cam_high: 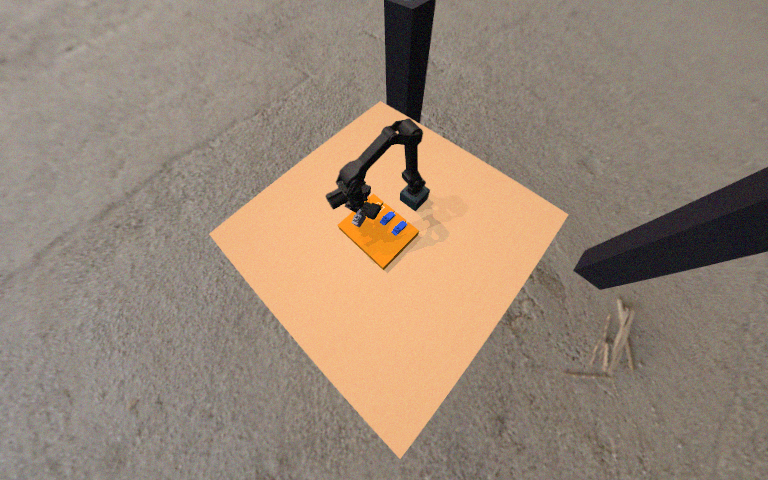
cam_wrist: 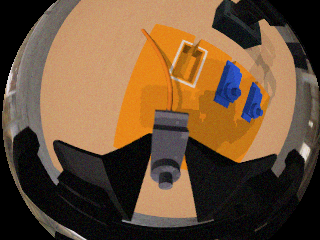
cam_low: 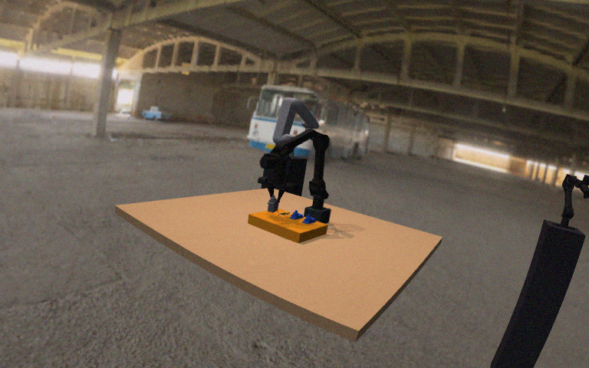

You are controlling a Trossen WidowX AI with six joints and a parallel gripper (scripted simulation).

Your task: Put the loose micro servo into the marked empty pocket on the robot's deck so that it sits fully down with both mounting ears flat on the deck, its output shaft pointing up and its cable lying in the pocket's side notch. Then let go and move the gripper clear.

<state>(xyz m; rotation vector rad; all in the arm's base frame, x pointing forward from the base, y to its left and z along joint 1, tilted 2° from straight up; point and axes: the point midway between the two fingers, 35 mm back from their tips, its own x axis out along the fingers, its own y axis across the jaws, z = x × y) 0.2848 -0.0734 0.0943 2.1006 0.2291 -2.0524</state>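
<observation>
Right now the orange robot deck is 20 mm ahead of my gripper tip, 70 mm to the left of it and 100 mm below it.
</observation>
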